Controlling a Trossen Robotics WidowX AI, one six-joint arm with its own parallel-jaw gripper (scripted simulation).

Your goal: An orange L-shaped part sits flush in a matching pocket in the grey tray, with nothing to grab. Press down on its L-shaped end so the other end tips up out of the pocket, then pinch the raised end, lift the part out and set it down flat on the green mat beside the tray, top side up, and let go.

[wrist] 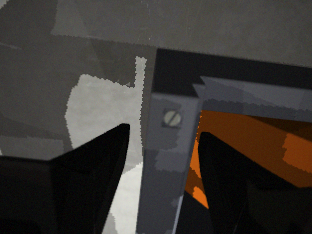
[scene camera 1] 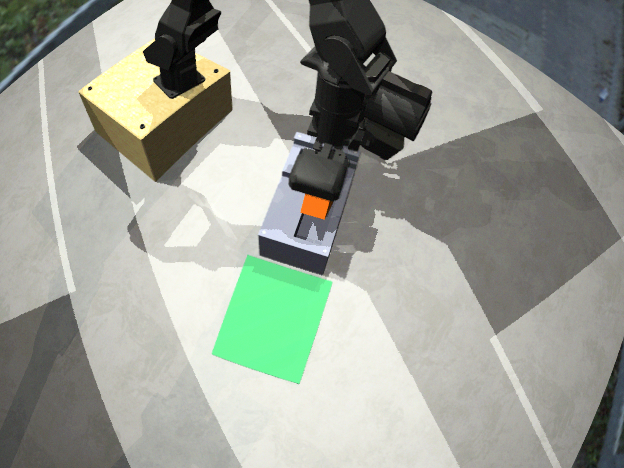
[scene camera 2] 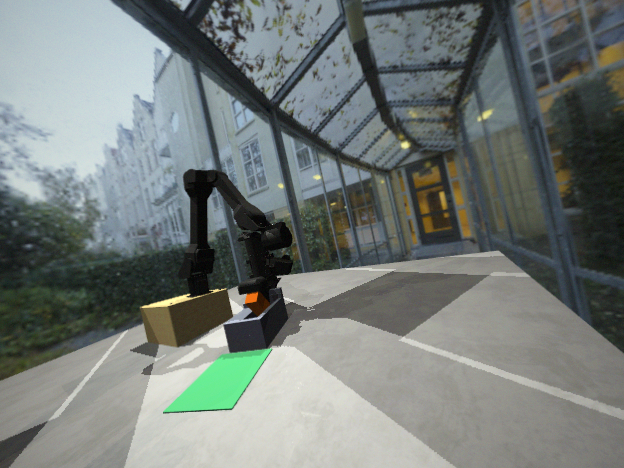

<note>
The pictures show: my gripper and a green mat.
My gripper shows as well in the wrist view and in scene camera 2.
</note>
